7 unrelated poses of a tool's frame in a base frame.
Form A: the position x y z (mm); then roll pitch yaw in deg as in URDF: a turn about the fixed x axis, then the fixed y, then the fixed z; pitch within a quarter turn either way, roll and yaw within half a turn.
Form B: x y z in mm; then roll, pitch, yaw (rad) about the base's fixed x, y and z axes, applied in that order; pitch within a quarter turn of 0, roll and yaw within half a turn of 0. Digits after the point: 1 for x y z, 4 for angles.
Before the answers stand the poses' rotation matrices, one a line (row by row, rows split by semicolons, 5 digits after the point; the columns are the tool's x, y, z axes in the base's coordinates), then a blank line. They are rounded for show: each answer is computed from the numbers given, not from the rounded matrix.
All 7 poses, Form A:
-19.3, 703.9, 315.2, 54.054, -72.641, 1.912
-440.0, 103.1, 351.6, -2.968, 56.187, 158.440
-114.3, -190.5, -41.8, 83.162, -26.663, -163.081
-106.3, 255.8, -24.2, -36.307, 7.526, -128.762
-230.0, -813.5, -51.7, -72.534, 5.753, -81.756
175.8, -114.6, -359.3, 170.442, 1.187, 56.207
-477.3, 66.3, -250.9, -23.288, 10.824, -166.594
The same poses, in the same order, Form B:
0.29819 -0.79185 -0.53296; 0.00995 0.56092 -0.82781; 0.95445 0.24154 0.17514
-0.51755 -0.32697 -0.79072; 0.20449 -0.94459 0.25675; -0.83086 -0.02881 0.55574
-0.85498 0.46091 -0.23783; -0.26007 0.01575 0.96546; 0.44874 0.88730 0.10640
-0.62069 0.67692 0.39562; -0.77304 -0.44406 -0.45301; -0.13098 -0.58701 0.79891
0.14267 0.28333 0.94835; -0.98468 0.13767 0.10700; -0.10024 -0.94909 0.29863
0.55607 0.82143 0.12663; 0.83087 -0.54561 -0.10933; -0.02072 0.16601 -0.98591
-0.95545 0.28518 -0.07613; -0.22772 -0.87629 -0.42457; -0.18779 -0.38832 0.90219

-19.3, 703.9, 315.2, 0.9434, -1.2678, 0.0334
-440.0, 103.1, 351.6, -0.0518, 0.9806, 2.7653
-114.3, -190.5, -41.8, 1.4515, -0.4654, -2.8463
-106.3, 255.8, -24.2, -0.6337, 0.1314, -2.2473
-230.0, -813.5, -51.7, -1.2660, 0.1004, -1.4269
175.8, -114.6, -359.3, 2.9748, 0.0207, 0.9810
-477.3, 66.3, -250.9, -0.4065, 0.1889, -2.9076

